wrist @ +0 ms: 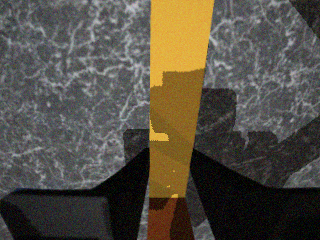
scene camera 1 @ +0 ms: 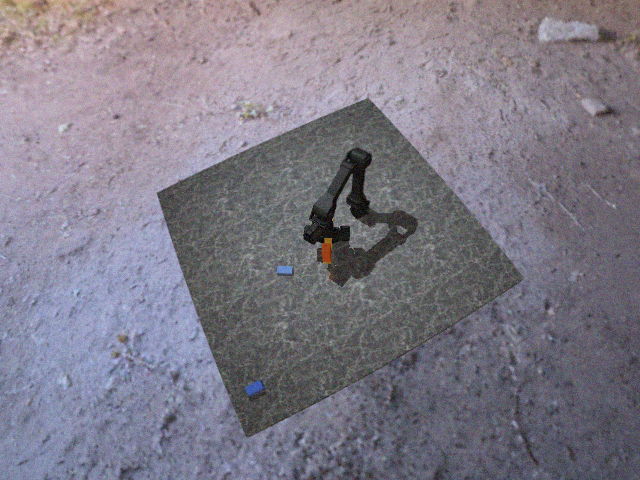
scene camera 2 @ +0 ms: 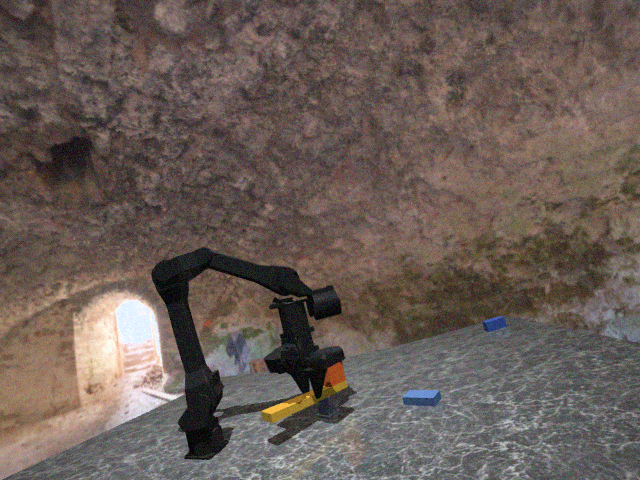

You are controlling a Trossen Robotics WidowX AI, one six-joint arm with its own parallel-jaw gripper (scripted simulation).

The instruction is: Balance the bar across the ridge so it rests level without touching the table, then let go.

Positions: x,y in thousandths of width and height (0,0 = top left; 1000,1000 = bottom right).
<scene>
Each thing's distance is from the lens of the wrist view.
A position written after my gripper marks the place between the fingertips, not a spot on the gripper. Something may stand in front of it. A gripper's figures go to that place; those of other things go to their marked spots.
my gripper (wrist: 530,635): 11 cm
bar (wrist: 558,181): 8 cm
</scene>
